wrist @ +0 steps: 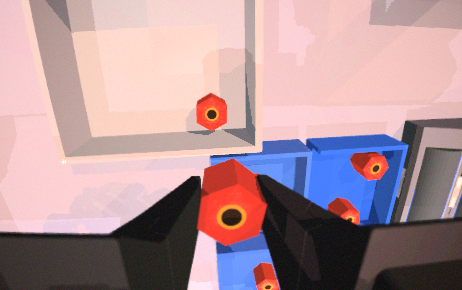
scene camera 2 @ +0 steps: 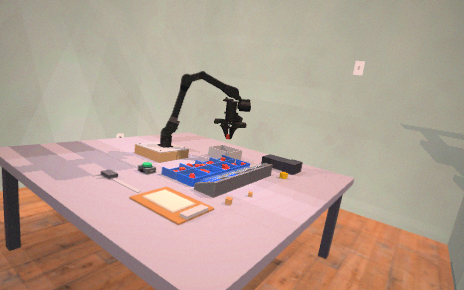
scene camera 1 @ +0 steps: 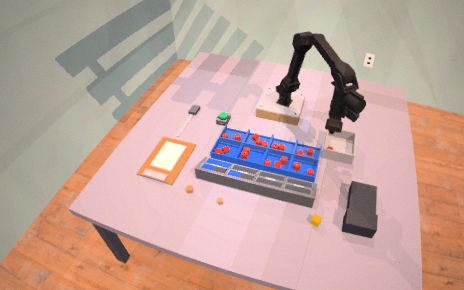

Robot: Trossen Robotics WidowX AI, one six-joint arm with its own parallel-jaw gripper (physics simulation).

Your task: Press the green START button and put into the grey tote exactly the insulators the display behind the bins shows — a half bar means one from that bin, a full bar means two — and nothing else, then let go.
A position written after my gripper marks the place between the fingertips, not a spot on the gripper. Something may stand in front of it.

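Note:
My gripper (wrist: 228,184), grey tote (wrist: 115,87), grey display (wrist: 416,134) in sight.

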